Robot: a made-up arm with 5 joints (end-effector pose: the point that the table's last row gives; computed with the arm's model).
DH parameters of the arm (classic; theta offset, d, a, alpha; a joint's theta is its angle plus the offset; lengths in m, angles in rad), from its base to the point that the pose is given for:
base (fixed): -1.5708 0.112 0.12 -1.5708
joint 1: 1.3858 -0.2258 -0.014 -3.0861
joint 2: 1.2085 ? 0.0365 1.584
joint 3: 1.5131 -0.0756 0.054 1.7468
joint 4: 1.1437 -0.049 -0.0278 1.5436
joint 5: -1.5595 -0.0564 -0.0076 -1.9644
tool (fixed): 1.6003 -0.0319 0 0
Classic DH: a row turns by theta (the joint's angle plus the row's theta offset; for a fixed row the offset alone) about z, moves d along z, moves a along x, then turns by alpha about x.
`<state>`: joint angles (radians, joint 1 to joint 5).
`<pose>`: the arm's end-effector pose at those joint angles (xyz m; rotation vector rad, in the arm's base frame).
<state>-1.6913 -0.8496 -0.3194 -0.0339 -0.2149</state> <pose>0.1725 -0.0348 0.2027 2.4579 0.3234 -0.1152</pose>
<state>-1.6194 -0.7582 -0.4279 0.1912 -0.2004</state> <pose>0.1587 -0.0281 0.2138 2.4384 0.6036 0.0798</pose>
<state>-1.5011 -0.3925 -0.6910 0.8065 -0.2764</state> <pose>0.1211 -0.0107 0.2299 2.3032 1.3052 0.4157</pose>
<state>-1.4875 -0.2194 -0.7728 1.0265 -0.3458</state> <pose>0.1116 -0.0017 0.2290 2.2525 1.5477 0.4025</pose>
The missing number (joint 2, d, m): -0.4108
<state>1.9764 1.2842 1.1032 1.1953 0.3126</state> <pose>0.2144 -0.2016 0.2125 2.4415 -1.4429 0.4219</pose>
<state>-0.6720 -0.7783 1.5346 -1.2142 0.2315</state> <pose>0.2229 -0.1637 0.1498 -1.4699 1.0751 1.4206</pose>
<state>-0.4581 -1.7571 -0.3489 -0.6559 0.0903</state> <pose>0.1802 -0.1843 0.1519 -1.9784 -0.8106 0.1765</pose>
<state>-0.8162 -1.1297 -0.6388 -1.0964 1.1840</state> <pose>0.1356 -0.1199 0.1601 1.5754 1.6636 -0.3537</pose>
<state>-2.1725 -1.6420 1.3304 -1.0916 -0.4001</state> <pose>0.2064 -0.1110 0.1567 -1.6875 1.9083 0.6910</pose>
